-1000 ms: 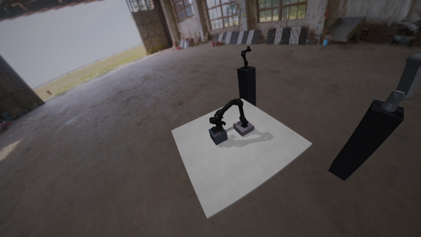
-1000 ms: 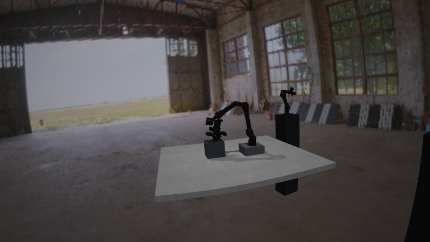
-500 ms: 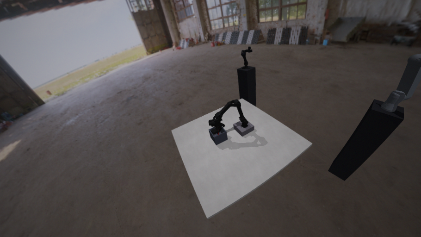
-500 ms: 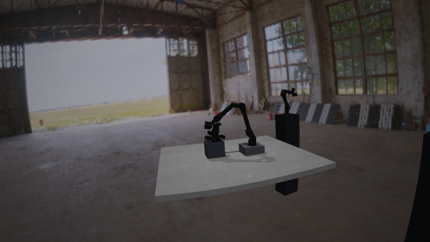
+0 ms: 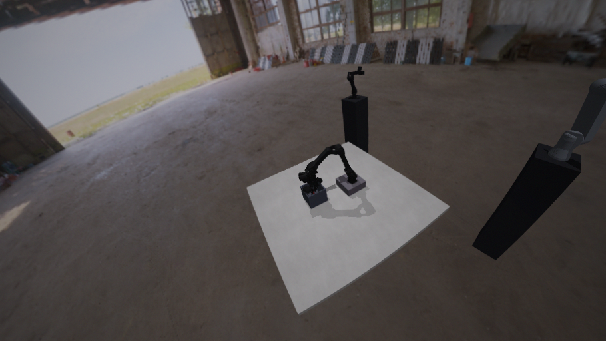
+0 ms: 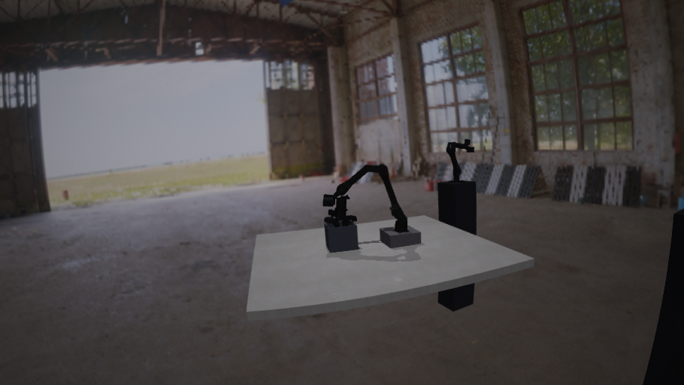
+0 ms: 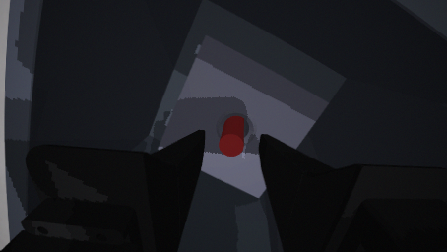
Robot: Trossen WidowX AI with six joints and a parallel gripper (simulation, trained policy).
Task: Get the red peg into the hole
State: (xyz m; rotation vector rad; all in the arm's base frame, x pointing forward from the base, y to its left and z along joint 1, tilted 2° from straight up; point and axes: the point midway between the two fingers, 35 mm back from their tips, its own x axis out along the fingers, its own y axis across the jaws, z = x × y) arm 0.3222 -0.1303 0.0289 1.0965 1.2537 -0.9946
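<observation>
Right now my gripper tip is 3 cm above the red peg. Also, from my gripper tip: grey plate (3 cm below).
</observation>
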